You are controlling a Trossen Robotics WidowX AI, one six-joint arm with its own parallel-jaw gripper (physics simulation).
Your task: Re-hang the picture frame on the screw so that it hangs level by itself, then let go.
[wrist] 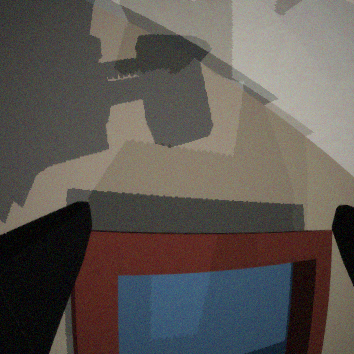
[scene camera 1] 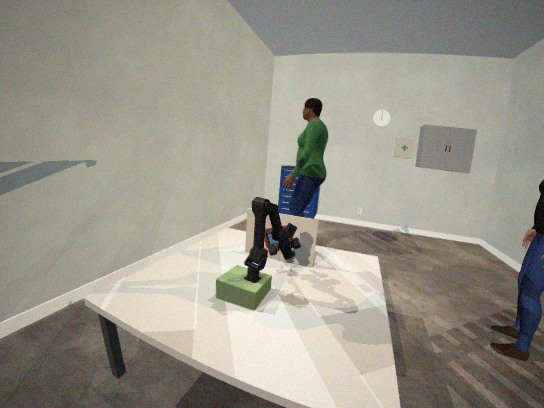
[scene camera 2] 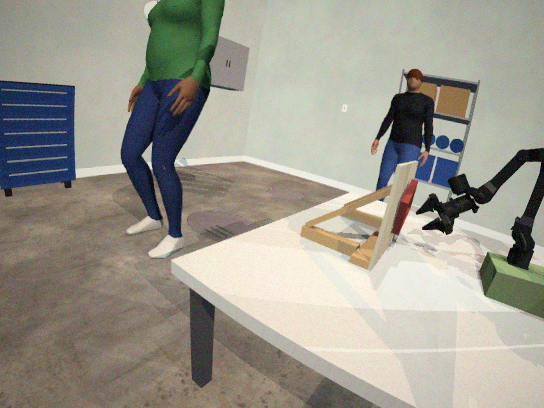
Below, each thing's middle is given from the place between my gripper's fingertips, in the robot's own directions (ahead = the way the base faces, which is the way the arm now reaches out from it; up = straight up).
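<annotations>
The upright beige board (scene camera 1: 307,228) stands 7 cm to the left of my hand and 7 cm ahead of it, and it is 5 cm above my hand as well. As for the wooden stand (scene camera 2: 361,255), I find it 21 cm ahead of my hand, 1 cm above it and 9 cm to the left of it.
</annotations>
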